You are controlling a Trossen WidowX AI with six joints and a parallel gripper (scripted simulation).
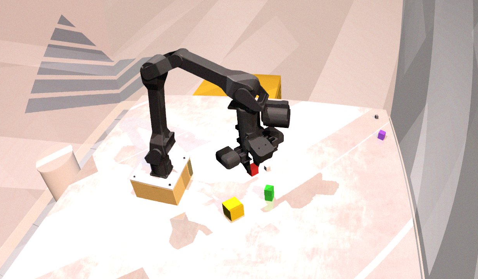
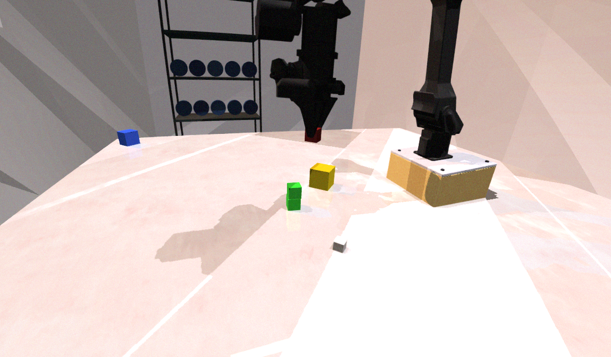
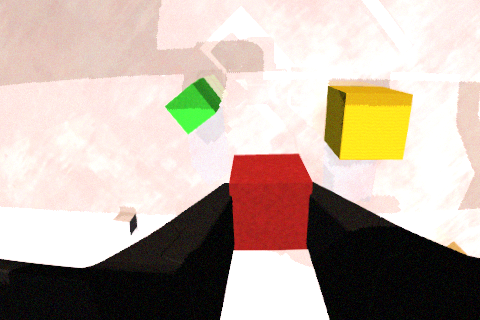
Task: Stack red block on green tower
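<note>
Right now my gripper tip is 11 cm above the yellow cube, 6 cm to the left of it and 5 cm past it. The rest, counted from my gripper tip: blue cube (55 cm to the right, 48 cm ahead, 11 cm below); red block (right at my gripper tip); purple cube (47 cm ahead, 41 cm to the left, 12 cm below).
</note>
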